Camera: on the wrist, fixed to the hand. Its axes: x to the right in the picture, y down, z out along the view.
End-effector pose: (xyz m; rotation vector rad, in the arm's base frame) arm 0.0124 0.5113 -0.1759 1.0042 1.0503 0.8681
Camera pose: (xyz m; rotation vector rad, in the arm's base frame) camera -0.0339 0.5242 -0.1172 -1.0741 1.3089 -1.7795
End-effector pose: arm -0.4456 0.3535 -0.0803 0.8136 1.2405 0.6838
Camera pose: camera -0.4863 0.3808 -0.0224 -1.3445 1.1251 -1.9356
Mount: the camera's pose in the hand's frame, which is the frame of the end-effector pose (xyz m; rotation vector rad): -0.0169 0.0640 -0.0371 0.2733 0.0984 -3.1064
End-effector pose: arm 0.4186 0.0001 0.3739 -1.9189 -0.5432 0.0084
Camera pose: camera 0.4363 -0.0583 0.3288 0.7935 -2.3516 -1.6251
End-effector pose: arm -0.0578 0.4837 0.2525 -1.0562 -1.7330 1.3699
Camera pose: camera -0.0061 0.4918 0.1976 1.5670 -0.8268 -0.6695
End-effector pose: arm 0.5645 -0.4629 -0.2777 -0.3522 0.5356 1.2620
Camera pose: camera 0.4926 -0.4785 -0.2964 -0.4615 -0.1946 -1.8071
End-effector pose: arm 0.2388 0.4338 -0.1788 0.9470 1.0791 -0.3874
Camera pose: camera 0.2536 0.4972 -0.1399 1.1454 -1.2226 2.1126
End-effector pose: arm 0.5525 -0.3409 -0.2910 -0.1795 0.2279 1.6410
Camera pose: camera 0.4894 -0.3714 -0.3200 -0.1443 0.0149 -1.4782
